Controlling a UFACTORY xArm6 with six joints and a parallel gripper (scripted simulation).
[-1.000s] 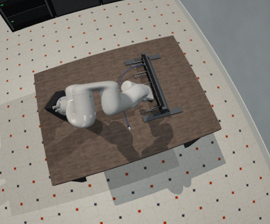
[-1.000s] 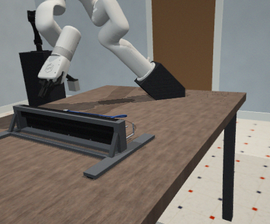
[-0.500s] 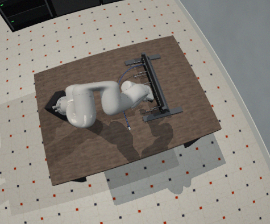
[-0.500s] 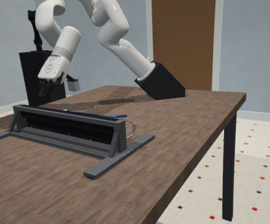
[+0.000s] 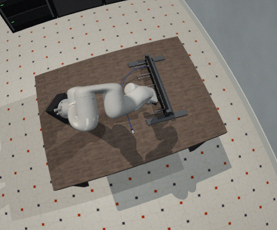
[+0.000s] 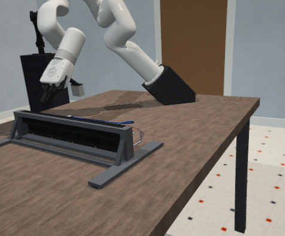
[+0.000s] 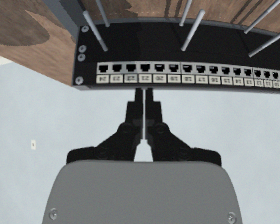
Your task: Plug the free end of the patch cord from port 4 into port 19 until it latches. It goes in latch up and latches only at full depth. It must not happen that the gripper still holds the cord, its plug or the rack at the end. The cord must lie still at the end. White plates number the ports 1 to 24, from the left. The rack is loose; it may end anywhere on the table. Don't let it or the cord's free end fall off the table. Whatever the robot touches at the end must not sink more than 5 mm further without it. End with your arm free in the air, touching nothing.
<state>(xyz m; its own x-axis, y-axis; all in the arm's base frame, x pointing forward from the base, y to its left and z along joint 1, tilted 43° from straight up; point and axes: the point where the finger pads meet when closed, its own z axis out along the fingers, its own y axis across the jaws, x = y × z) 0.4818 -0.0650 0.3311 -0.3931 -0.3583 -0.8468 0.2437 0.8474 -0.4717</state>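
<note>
My gripper is now 23 cm past the plug, 7 cm to the left of it and 13 cm above it.
</note>
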